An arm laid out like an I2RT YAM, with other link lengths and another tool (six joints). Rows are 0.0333 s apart.
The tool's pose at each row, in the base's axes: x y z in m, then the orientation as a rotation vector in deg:
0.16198 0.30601 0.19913 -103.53 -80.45 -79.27
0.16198 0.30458 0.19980 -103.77 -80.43 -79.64
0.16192 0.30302 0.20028 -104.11 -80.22 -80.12
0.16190 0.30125 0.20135 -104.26 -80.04 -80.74
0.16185 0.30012 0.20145 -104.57 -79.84 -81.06
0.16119 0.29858 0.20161 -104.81 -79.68 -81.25
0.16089 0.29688 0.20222 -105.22 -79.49 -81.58
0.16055 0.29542 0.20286 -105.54 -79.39 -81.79
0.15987 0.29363 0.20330 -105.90 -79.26 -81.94
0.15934 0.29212 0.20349 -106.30 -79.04 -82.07
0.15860 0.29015 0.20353 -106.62 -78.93 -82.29
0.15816 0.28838 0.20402 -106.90 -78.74 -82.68
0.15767 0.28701 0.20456 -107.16 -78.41 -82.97
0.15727 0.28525 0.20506 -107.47 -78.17 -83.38
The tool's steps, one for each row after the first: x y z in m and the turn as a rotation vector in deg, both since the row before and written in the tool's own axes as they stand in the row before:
-0.00003 0.00067 -0.00143 -0.38 -0.06 -0.11
-0.00025 0.00063 -0.00148 -0.52 -0.02 -0.01
0.00018 0.00089 -0.00186 -0.51 0.13 -0.10
-0.00040 0.00042 -0.00098 -0.40 -0.05 0.04
-0.00051 0.00006 -0.00160 -0.27 -0.05 0.05
-0.00019 0.00055 -0.00174 -0.46 -0.12 0.03
-0.00006 0.00044 -0.00157 -0.32 -0.12 0.01
-0.00038 0.00024 -0.00191 -0.31 -0.15 0.05
-0.00049 0.00020 -0.00152 -0.32 -0.15 0.13
-0.00083 0.00019 -0.00193 -0.33 -0.12 0.01
-0.00034 0.00048 -0.00179 -0.43 -0.02 0.00
-0.00012 0.00029 -0.00152 -0.36 0.02 0.13
-0.00033 0.00054 -0.00176 -0.46 -0.02 0.02

